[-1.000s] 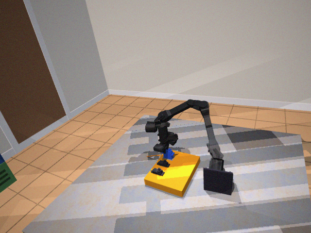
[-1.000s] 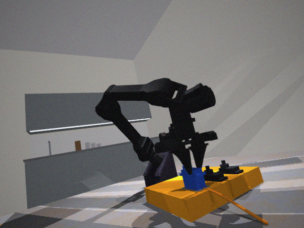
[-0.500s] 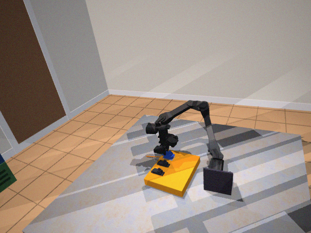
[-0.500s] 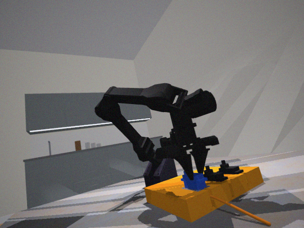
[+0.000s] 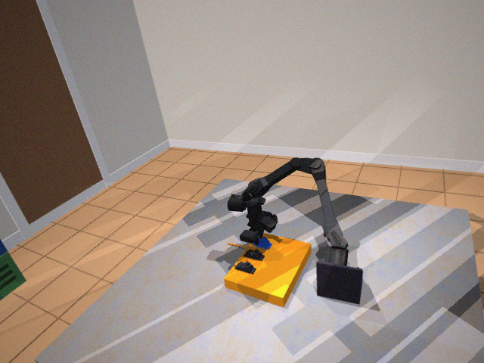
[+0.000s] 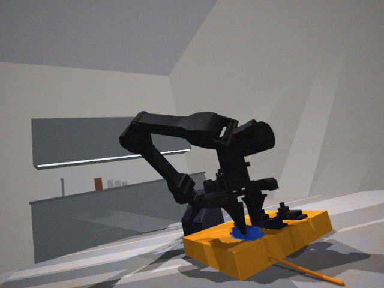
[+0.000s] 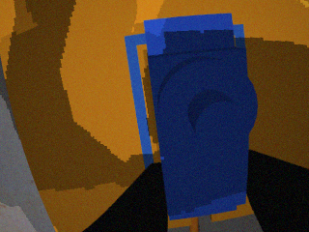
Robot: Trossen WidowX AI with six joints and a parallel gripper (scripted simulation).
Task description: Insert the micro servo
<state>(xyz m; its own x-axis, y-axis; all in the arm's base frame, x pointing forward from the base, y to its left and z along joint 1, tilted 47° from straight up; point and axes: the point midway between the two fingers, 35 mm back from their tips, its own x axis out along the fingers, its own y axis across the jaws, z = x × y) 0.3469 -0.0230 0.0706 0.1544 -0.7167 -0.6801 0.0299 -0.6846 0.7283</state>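
Now: the orange deck 130 mm behind my gripper tip, 70 mm to the left of it and 30 mm below it.
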